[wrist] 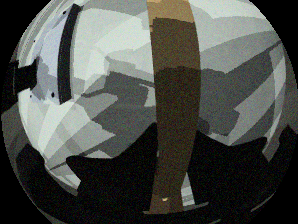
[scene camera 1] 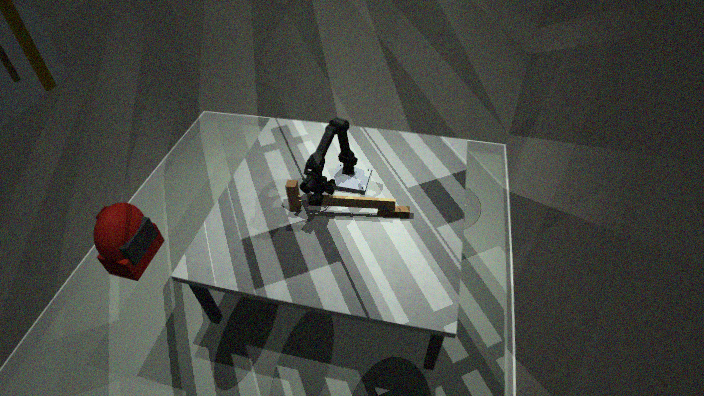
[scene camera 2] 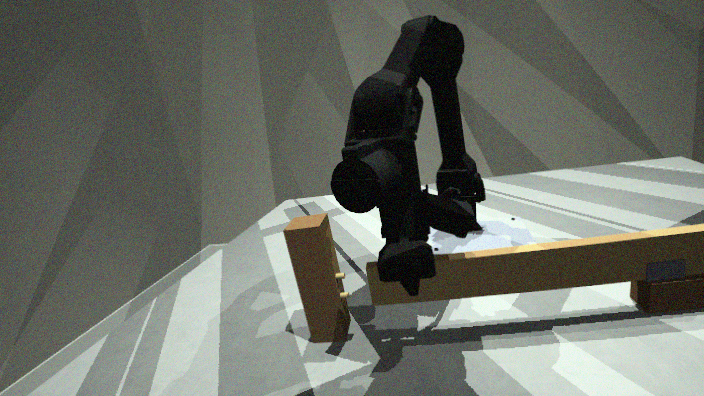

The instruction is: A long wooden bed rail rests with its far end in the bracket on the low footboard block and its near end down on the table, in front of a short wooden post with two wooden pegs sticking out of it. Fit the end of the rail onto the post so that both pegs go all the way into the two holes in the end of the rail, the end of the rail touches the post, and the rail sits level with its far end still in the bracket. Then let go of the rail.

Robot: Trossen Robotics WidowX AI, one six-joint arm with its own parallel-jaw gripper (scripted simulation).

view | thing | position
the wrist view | gripper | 166, 126
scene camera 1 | wooden bed rail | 328, 200
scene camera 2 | gripper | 413, 291
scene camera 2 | wooden bed rail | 604, 260
